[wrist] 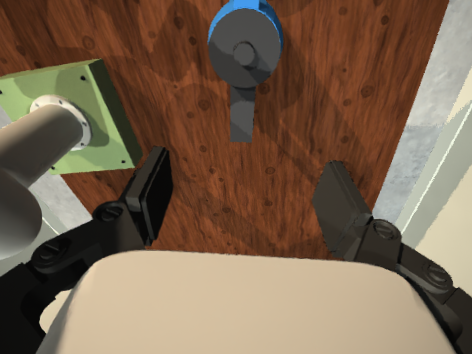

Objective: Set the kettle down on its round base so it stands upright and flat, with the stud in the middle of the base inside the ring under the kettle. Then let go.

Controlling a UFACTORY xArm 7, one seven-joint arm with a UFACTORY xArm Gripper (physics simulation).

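Observation:
The kettle (225,57) stands at the top centre of the wrist view, seen from above. It has a dark grey round lid with a small round knob, a dark grey handle pointing toward my gripper, and a blue body and spout edge showing behind the lid. The round base, its stud and the ring under the kettle do not show, so I cannot tell how the kettle sits on the base. My gripper (245,174) is wide open with nothing between its fingers. Its fingertips are apart from the kettle, on the near side of the handle's end.
A green square block (112,112) with a white flange and the arm's thick grey-beige column stands at the left. The brown wooden table top (320,120) lies beneath, with its right edge beside a pale grey floor.

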